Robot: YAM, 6 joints.
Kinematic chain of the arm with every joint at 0, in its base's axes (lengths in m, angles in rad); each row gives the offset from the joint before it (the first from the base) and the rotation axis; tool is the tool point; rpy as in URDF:
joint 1: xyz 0 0 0.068 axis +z
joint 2: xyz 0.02 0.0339 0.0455 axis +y
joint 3: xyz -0.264 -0.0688 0 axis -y
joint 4: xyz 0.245 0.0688 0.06 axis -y
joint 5: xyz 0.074 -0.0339 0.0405 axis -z
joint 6: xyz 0.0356 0 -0.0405 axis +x
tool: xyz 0 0 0 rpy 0 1.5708 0
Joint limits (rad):
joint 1: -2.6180..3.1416
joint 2: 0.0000..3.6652
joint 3: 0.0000..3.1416
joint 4: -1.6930..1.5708
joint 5: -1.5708..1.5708
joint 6: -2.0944..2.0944
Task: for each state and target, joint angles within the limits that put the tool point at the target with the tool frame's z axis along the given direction. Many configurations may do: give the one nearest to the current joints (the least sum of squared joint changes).
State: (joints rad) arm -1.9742 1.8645 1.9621 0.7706 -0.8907 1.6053
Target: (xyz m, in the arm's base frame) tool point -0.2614 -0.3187 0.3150 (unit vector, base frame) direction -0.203 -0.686 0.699
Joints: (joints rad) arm -2.2832 1.9510 1.2030 1.5682 -0.2992 1.6053
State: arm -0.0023 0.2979 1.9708 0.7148 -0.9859 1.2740
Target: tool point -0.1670 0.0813 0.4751 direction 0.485 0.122 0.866
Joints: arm -0.3956 0.0443 1.3235 -0.1415 -0.3041 1.2740
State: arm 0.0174 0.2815 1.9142 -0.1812 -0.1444 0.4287
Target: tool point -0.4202 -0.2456 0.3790 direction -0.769 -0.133 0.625
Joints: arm 0.5500 0.0020 2.0236 0.4087 -0.2928 0.4287
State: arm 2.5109 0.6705 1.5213 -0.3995 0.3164 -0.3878
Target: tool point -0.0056 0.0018 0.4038 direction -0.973 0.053 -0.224
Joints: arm 3.1386 0.3710 1.1837 -1.0389 0.0501 -0.3878
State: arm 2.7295 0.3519 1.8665 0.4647 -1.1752 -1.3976
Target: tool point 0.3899 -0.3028 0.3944 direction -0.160 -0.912 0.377
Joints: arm 2.5421 0.1736 2.3358 0.2012 -1.0037 -1.3976
